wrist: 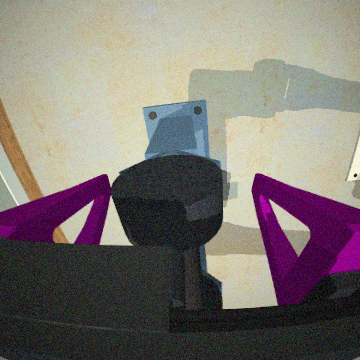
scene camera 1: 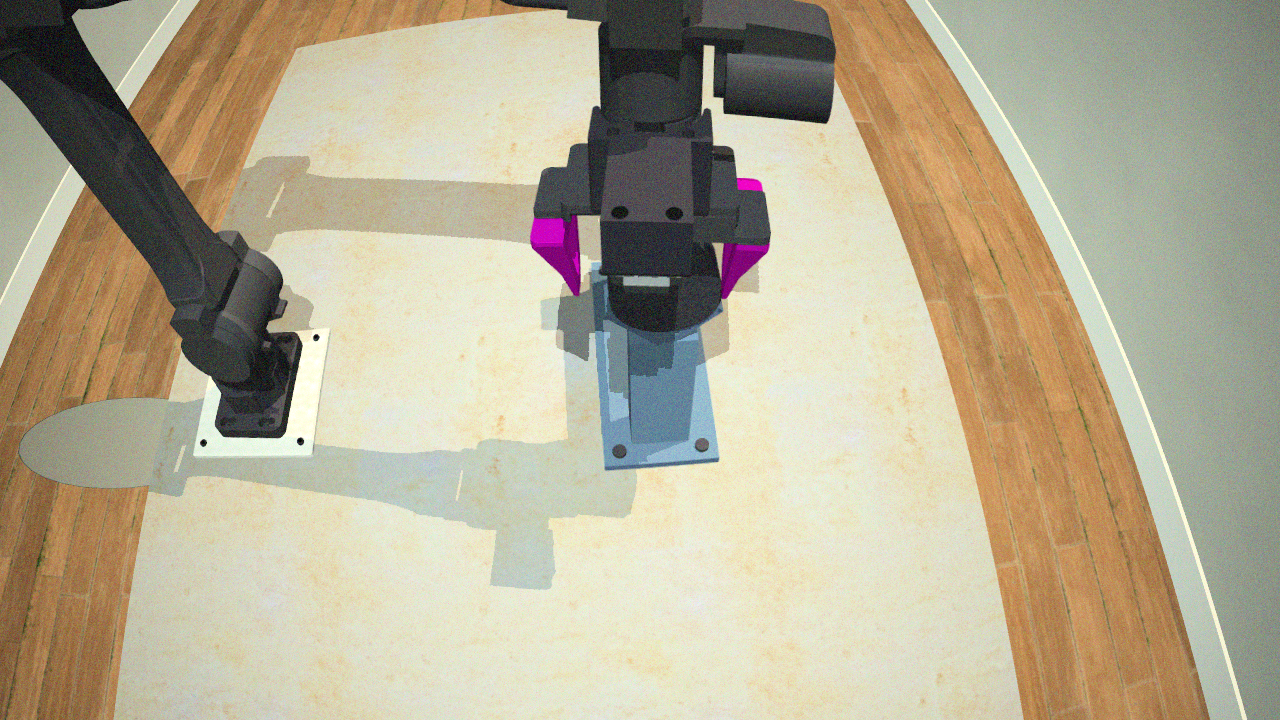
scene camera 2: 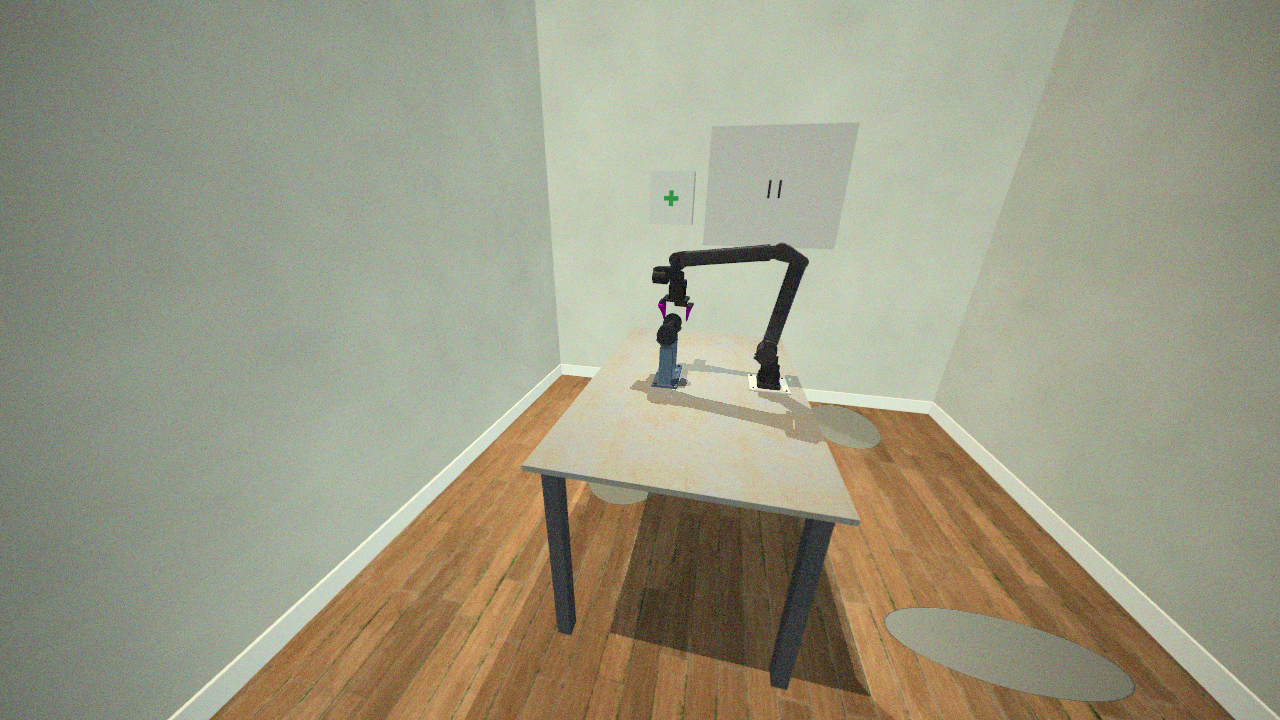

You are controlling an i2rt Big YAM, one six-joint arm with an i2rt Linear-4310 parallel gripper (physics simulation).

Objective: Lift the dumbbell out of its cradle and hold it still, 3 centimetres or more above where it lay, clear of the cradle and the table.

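Places are measured from the arm's base along level axes (x ahead, y up, z right), in metres.
Where they show: gripper, fingertip midpoint: [wrist: 180, 181] [scene camera 2: 675, 320]; arm's base, origin of the base link: [scene camera 1: 261, 388] [scene camera 2: 767, 383].
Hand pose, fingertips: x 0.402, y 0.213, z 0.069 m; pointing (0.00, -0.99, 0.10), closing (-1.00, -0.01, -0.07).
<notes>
Each offset is from my fingertips to the centre of the thing. Level surfaces: height alone.
The black dumbbell @[dx +0.006, dy -0.009, dz -0.099 m] [scene camera 1: 664, 313] [scene camera 2: 667, 332] [wrist: 167, 200] rests on the blue cradle @[dx +0.006, dy -0.124, dz -0.099 m] [scene camera 1: 666, 394] [scene camera 2: 666, 365] [wrist: 172, 135], which stands on the table. One round head faces scene camera 1; much of the handle and the far head are hidden behind the gripper. My gripper [scene camera 1: 650, 294] [scene camera 2: 676, 318] [wrist: 180, 181] is open and empty, with magenta fingers pointing down. In scene camera 2 its fingertips are close above the dumbbell. In the wrist view the near head shows between the fingers, closer to the left finger; part of the handle shows below it.
The arm's white base plate [scene camera 1: 317, 385] [scene camera 2: 754, 385] [wrist: 354, 167] is bolted to the table @[dy -0.221 m] [scene camera 1: 805, 573] [scene camera 2: 680, 447] [wrist: 75, 65], left of the cradle in scene camera 1. The cradle's foot has a wide bolted plate. Arm shadows cross the table top.
</notes>
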